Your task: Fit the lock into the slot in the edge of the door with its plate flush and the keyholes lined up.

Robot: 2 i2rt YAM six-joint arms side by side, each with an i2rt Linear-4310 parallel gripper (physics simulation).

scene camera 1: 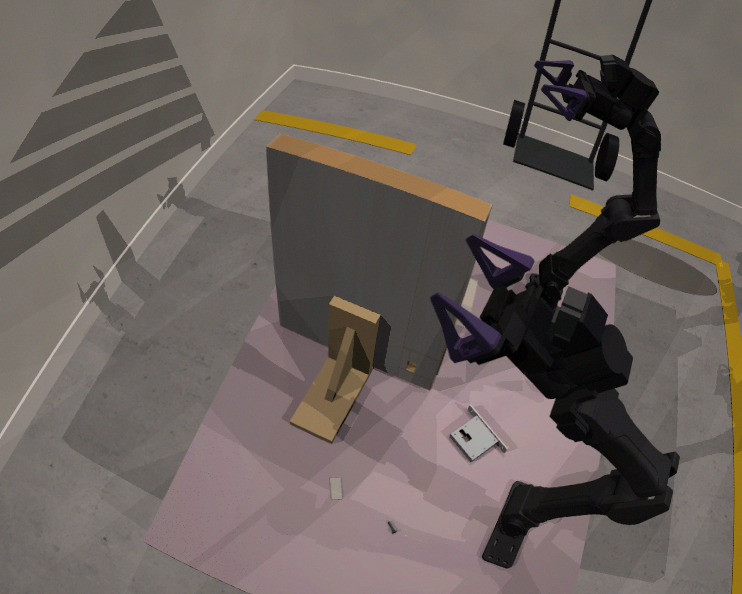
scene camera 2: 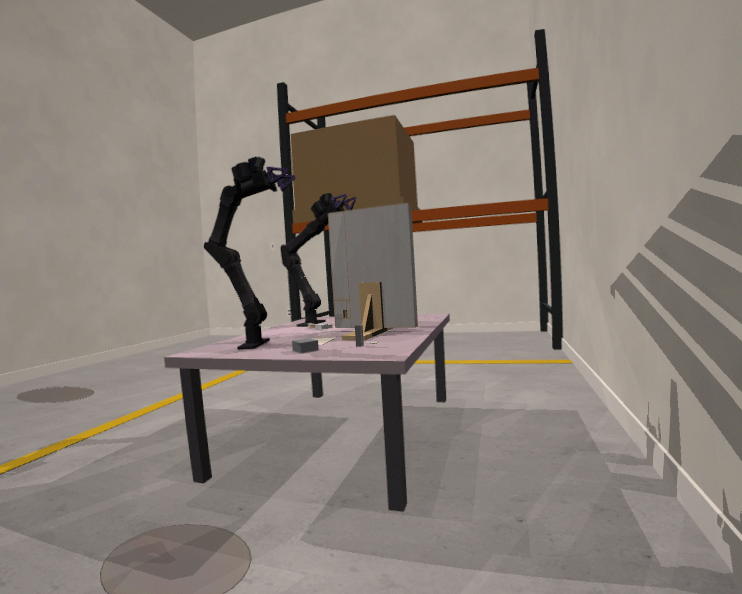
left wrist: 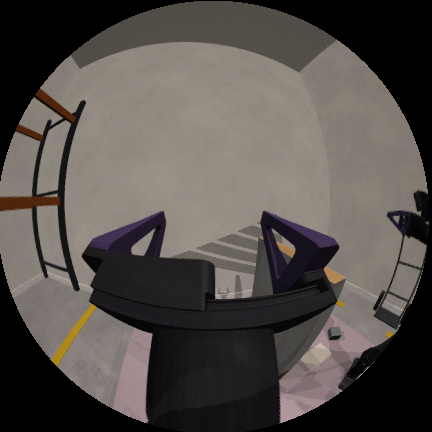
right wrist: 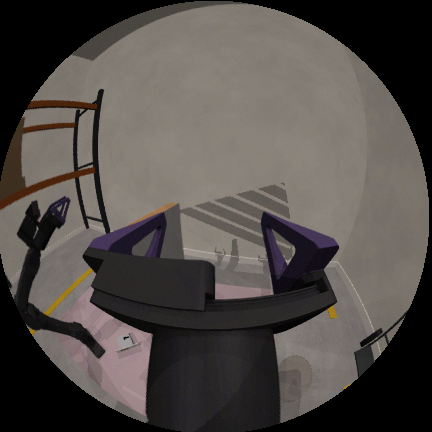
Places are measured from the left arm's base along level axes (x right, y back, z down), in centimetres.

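Pixels of known places: left gripper, between the fingertips: [scene camera 1: 452, 264] [scene camera 2: 351, 196] [left wrist: 212, 216] [right wrist: 67, 197]; right gripper, between the fingertips: [scene camera 1: 538, 74] [scene camera 2: 291, 173] [left wrist: 387, 214] [right wrist: 213, 216]; left arm's base, origin of its link: [scene camera 1: 512, 524] [right wrist: 90, 342]; right arm's base, origin of its link: [scene camera 2: 254, 344].
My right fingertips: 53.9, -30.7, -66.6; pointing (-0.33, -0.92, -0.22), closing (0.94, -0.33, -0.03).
For each thing: its middle in the pictures, then the offset to it from my right fingertips, as dx, dy, dz. "spot": a spot on its surface instead. Level surfaces: height alone.
- lock, middle of its body: [scene camera 1: 474, 438] [scene camera 2: 321, 326] [right wrist: 124, 341] -38.2, +14.7, +65.5
- grey door, middle of its body: [scene camera 1: 364, 277] [left wrist: 273, 317] [scene camera 2: 371, 268] [right wrist: 158, 274] -30.1, -18.3, +38.6
- small square opening, a spot on its surface: [scene camera 1: 410, 366] [scene camera 2: 349, 316] spot: -31.0, -5.2, +60.1
- pale small plate, middle of its body: [scene camera 1: 336, 488] -61.9, -7.1, +66.5
- dark pin, middle of its body: [scene camera 1: 391, 527] -64.8, +7.0, +66.2
- pink table, height of its surface: dz +66.6
- grey block, middle of its body: [scene camera 2: 305, 345] [left wrist: 334, 332] +14.2, -10.7, +64.8
- dark upright piece, middle of its body: [scene camera 2: 359, 335] +4.1, -27.2, +62.8
The lock [scene camera 1: 475, 438] [right wrist: 126, 341], a light grey case with a dark keyhole cutout and a long plate on one side, lies flat on the pink table, apart from the door. The grey door [scene camera 1: 346, 247] [scene camera 2: 377, 260] stands upright, with a small square opening [scene camera 1: 410, 366] [scene camera 2: 345, 313] low in its face. The slot in its edge cannot be made out. My left gripper [scene camera 1: 451, 266] [scene camera 2: 349, 199] [left wrist: 212, 216] is open and empty, high beside the door's edge in scene camera 1. My right gripper [scene camera 1: 540, 75] [scene camera 2: 289, 175] [right wrist: 213, 216] is open and empty, high above the table and far from the lock.
A wooden bracket [scene camera 1: 312, 422] [scene camera 2: 370, 303] stands against the door. A pale small plate [scene camera 1: 336, 488] and a dark pin [scene camera 1: 391, 527] lie on the pink table [scene camera 1: 204, 526]. A grey block [scene camera 2: 305, 346] and a dark upright piece [scene camera 2: 358, 335] are near the table's front.
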